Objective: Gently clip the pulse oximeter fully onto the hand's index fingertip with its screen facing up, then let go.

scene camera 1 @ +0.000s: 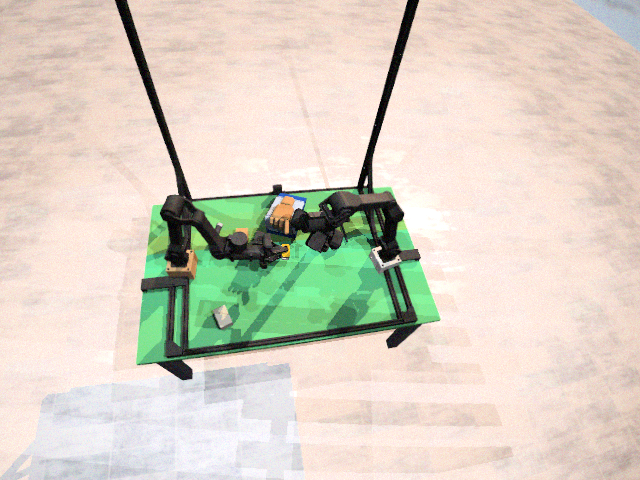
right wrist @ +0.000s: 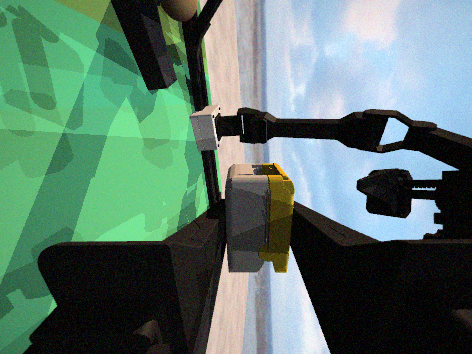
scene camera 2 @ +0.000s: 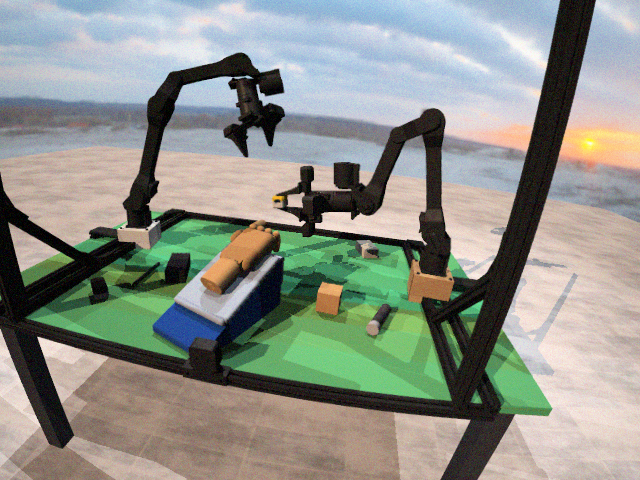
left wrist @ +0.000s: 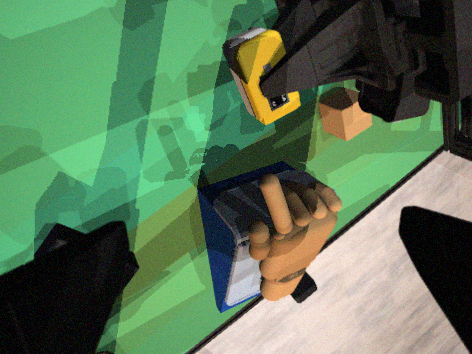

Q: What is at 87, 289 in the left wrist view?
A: My left gripper.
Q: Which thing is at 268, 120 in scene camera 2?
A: My left gripper.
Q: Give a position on a pulse oximeter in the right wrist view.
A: At 259, 198
